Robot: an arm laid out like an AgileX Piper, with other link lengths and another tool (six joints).
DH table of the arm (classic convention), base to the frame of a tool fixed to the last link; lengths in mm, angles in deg. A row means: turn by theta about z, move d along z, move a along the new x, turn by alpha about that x. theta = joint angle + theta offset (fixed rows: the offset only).
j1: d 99.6; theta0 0; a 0; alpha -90
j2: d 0; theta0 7.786; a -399; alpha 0
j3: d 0; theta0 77.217; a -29.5; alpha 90
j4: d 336; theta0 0; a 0; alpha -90
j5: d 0; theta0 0; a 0; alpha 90
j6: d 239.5; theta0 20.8; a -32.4; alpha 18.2
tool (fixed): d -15.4; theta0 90; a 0; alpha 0
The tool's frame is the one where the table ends.
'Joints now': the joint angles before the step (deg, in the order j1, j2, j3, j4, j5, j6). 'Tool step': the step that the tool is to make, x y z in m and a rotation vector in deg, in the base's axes. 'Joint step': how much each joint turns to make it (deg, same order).
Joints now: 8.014, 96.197, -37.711, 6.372, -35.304, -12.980
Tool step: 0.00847, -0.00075, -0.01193, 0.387, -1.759, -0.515
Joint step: 0.000, 3.344, 0.000, -0.001, -5.128, 0.636
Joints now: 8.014, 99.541, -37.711, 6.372, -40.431, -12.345
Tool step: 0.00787, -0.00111, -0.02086, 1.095, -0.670, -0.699
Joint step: 0.000, 4.101, 0.001, 0.000, -4.833, 1.514
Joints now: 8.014, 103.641, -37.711, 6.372, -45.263, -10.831
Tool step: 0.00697, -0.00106, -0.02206, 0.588, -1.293, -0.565
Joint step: 0.000, 4.616, 0.000, 0.001, -5.930, 1.028
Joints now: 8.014, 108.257, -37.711, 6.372, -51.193, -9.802
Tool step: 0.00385, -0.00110, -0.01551, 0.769, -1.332, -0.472
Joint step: 0.001, 3.487, 0.000, 0.002, -4.844, 1.107
